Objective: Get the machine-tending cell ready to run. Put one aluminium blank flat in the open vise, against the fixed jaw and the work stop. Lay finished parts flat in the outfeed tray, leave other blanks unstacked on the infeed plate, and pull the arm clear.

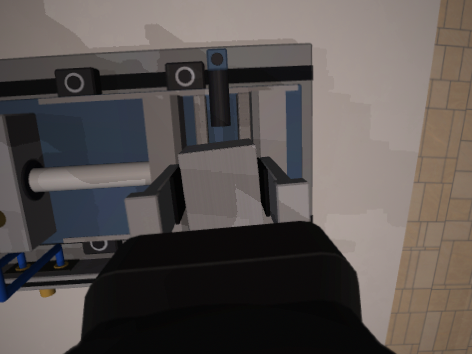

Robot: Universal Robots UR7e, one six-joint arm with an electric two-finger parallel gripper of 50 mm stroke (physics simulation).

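Places are measured from the arm's base along level axes (x ahead, y down, z left), in millimetres.
Pixels of known places: gripper, between the fingertips: (pixel 221 180).
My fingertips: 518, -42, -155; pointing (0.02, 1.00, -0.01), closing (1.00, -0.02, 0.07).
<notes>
For each thing: its top centre in the pictures, then the offset to it from my fingertips, as dx, dy, dz. "pt": a spot on its surface instead.
- aluminium blank, centre of its top: (pixel 224 208) +1, -14, -11
- open vise, a spot on its surface: (pixel 312 110) pt +80, +104, +36
- work stop, centre of its top: (pixel 219 98) +0, +27, +44
- round screw shaft, a spot on its surface: (pixel 90 176) pt -86, +37, -4
- grey end block, a spot on its surface: (pixel 27 182) pt -126, +35, -7
- Blue tubing, a spot on its surface: (pixel 31 272) pt -140, +45, -77
The aluminium blank (pixel 220 182), a pale grey block with brushed faces, is held between the two fingers of my gripper (pixel 221 180). The gripper is shut on it. The blank shows over the open vise (pixel 312 110), in front of the gap between the left jaw (pixel 161 125) and the right jaw (pixel 272 112). How high it is above the vise bed I cannot tell. The work stop (pixel 220 102), a dark rod on a small blue block, stands just beyond the blank's far edge. The gripper and blank hide the near part of the jaws. The outfeed tray and infeed plate do not show.
A round screw shaft (pixel 90 176) runs from a grey end block (pixel 27 182) to the left jaw. Black clamps (pixel 77 82) (pixel 185 76) sit on the vise's far rail. Blue tubing (pixel 31 272) is at lower left. A tan tiled surface (pixel 442 175) lies at the right.
</notes>
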